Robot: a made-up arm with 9 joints. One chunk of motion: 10 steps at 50 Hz.
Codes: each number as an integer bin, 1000 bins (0 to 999) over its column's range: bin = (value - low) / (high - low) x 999, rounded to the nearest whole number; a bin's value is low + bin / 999 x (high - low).
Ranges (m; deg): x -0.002..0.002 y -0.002..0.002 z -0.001..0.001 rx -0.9..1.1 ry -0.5..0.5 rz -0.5..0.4
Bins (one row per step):
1: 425 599 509 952 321 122
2: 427 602 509 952 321 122
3: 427 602 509 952 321 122
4: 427 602 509 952 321 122
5: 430 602 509 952 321 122
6: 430 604 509 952 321 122
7: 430 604 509 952 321 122
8: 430 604 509 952 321 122
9: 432 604 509 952 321 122
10: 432 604 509 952 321 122
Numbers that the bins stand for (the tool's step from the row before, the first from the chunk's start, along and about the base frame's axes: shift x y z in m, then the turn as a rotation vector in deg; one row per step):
1: -0.00030 0.00040 0.00002 1.006 -0.179 -0.390
2: -0.00029 0.00041 0.00002 1.006 -0.179 -0.390
3: -0.00029 0.00041 0.00002 1.006 -0.179 -0.390
4: -0.00029 0.00041 0.00002 1.006 -0.179 -0.390
5: -0.00028 0.00041 0.00002 1.006 -0.179 -0.390
6: -0.00028 0.00042 0.00002 1.006 -0.179 -0.390
7: -0.00028 0.00042 0.00002 1.006 -0.179 -0.390
8: -0.00028 0.00042 0.00002 1.006 -0.179 -0.390
9: -0.00027 0.00042 0.00002 1.006 -0.179 -0.390
10: -0.00027 0.00042 0.00002 1.006 -0.179 -0.390

